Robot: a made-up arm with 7 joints.
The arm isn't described. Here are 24 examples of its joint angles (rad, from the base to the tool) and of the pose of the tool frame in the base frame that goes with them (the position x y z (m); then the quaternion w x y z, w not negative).
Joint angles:
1: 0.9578 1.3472 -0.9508 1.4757 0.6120 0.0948 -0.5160
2: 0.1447 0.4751 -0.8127 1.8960 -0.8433 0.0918 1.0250
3: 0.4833 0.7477 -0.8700 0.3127 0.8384 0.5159 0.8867
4: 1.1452 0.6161 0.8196 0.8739 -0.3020 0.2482 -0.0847
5: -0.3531 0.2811 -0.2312 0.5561 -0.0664 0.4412 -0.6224
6: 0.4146 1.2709 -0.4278 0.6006 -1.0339 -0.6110 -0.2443
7: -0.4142 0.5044 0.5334 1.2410 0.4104 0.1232 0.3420
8: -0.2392 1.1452 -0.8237 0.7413 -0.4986 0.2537 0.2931
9: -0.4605 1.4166 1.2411 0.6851 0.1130 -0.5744 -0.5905
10: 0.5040 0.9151 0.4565 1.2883 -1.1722 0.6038 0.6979
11: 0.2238 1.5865 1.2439 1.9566 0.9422 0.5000 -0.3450
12: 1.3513 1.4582 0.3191 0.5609 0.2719 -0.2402 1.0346
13: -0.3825 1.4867 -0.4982 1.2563 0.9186 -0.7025 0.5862
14: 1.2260 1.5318 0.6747 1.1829 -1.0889 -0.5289 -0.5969
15: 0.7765 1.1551 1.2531 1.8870 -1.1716 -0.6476 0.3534
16: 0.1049 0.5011 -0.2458 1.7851 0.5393 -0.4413 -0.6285
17: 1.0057 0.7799 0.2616 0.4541 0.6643 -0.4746 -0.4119
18: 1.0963 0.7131 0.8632 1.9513 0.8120 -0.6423 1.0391
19: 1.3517 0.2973 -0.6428 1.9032 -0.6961 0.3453 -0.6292
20: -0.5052 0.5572 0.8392 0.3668 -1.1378 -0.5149 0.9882
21: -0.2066 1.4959 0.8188 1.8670 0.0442 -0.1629 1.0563
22: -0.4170 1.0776 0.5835 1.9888 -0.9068 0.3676 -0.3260
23: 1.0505 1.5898 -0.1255 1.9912 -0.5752 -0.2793 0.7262
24: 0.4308 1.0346 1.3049 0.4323 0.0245 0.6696 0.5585
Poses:
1: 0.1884 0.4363 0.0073 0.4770 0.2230 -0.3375 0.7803
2: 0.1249 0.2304 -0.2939 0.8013 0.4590 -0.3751 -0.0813
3: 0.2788 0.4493 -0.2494 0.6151 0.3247 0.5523 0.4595
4: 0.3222 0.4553 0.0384 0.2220 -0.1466 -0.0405 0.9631
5: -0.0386 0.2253 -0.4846 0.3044 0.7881 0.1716 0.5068
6: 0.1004 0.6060 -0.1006 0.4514 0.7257 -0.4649 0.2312
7: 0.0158 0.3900 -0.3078 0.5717 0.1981 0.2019 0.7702
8: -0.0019 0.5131 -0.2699 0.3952 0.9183 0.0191 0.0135
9: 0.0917 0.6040 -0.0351 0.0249 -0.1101 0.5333 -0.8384
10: 0.2571 0.4911 -0.0928 0.2013 0.6129 -0.0761 0.7603
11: 0.0126 0.3957 0.1481 0.3357 -0.2106 -0.5476 0.7370
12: 0.0099 0.5914 0.1314 0.4922 0.0068 -0.4165 0.7643
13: 0.0650 0.5283 -0.1176 0.8822 0.3181 -0.0191 0.3467
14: -0.0122 0.6091 0.1523 0.4335 -0.1852 0.6981 -0.5389
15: 0.0603 0.5461 0.0332 0.2810 -0.4607 0.6193 -0.5703
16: 0.1537 0.2616 -0.2587 0.5617 -0.2904 -0.0828 0.7702
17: 0.3134 0.4751 -0.0265 0.1167 -0.3502 -0.0707 0.9267
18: 0.2005 0.4316 0.0234 0.2087 -0.2546 -0.9119 0.2451
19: 0.3413 0.1361 0.0613 0.1838 -0.3193 -0.6901 0.6229
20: -0.1463 0.4313 -0.3450 0.6598 0.5943 0.4361 0.1463
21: 0.1012 0.4745 0.0410 0.6094 0.5569 -0.5159 0.2291
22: 0.1064 0.4616 -0.1820 0.1010 0.4569 -0.6854 0.5578
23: 0.0534 0.4844 0.1292 0.1782 0.6086 -0.7224 0.2757
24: 0.1186 0.6207 -0.0625 0.3533 -0.1763 0.3254 0.8592
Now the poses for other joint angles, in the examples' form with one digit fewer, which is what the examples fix.
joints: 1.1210 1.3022 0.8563 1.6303 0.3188 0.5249 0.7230
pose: 0.000 0.470 0.146 0.401 -0.127 -0.534 0.734
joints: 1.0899 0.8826 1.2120 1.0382 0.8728 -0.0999 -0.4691
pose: 0.131 0.534 0.046 0.068 0.776 0.037 -0.626
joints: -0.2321 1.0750 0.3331 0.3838 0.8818 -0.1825 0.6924
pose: 0.054 0.567 -0.181 0.516 0.179 0.153 0.823
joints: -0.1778 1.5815 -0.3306 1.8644 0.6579 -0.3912 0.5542
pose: 0.102 0.470 -0.035 0.926 0.292 -0.175 0.163
